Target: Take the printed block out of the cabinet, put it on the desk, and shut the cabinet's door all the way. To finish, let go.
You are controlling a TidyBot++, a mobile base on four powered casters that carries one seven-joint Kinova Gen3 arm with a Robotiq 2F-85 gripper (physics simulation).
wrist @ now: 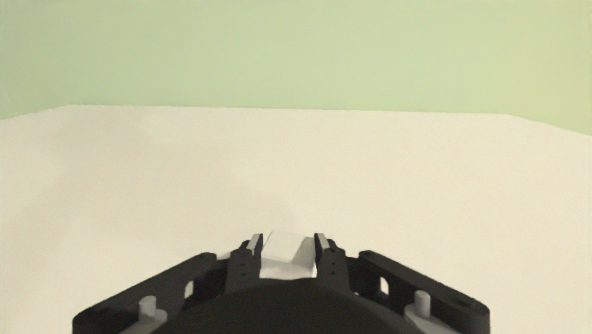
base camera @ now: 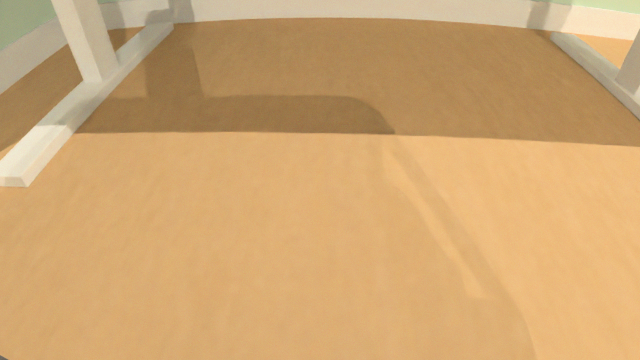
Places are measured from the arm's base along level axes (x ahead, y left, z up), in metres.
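Where they show: gripper, fingertip midpoint: (wrist: 288, 245).
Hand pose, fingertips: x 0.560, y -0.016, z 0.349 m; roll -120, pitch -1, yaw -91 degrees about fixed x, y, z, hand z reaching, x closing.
After its pixels a point has its place.
In the wrist view my gripper (wrist: 288, 245) {x 0.560, y -0.016, z 0.349 m} is shut on the printed block (wrist: 286, 251) {x 0.550, y -0.014, z 0.355 m}, a small white block between the two fingertips at the bottom middle. The pale desk top (wrist: 400, 175) {x 0.716, y -0.193, z 0.323 m} spreads out beneath and beyond the gripper. How far the block is from the desk surface cannot be told. In the base camera view the desk shows by a white leg (base camera: 85, 40) {x 0.743, y 0.523, z -0.273 m} at the left and part of another at the right. The cabinet and its door do not show in either view.
A green wall (wrist: 300, 55) {x 1.222, y -0.064, z 0.487 m} stands behind the desk's far edge. In the base camera view a white foot bar (base camera: 65, 120) lies along the wooden floor (base camera: 300, 225) {x 0.387, y 0.042, z -0.397 m} at the left, another foot bar (base camera: 595, 62) at the right. A white baseboard (base camera: 350, 9) {x 1.207, y -0.033, z -0.371 m} runs along the back.
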